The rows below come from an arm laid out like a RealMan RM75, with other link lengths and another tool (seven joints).
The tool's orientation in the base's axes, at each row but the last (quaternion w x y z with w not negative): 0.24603, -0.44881, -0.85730, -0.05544; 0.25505, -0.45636, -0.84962, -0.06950; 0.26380, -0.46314, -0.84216, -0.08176; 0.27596, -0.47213, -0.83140, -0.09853; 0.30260, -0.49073, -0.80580, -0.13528; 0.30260, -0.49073, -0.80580, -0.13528
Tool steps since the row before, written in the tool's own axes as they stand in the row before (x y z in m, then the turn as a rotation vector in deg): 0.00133, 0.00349, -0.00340, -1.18, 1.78, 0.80; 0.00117, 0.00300, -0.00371, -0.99, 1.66, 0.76; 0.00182, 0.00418, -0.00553, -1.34, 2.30, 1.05; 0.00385, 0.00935, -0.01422, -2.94, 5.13, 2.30; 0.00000, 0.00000, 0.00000, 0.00, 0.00, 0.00; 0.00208, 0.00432, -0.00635, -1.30, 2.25, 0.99
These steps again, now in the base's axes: 0.00341, 0.00198, 0.00316, 1.68, 0.43, -1.48; 0.00327, 0.00129, 0.00343, 1.51, 0.49, -1.34; 0.00469, 0.00156, 0.00519, 2.09, 0.70, -1.83; 0.01150, 0.00178, 0.01300, 4.65, 1.57, -4.02; 0.00000, 0.00000, 0.00000, 0.00, 0.00, 0.00; 0.00533, 0.00029, 0.00590, 2.05, 0.67, -1.76
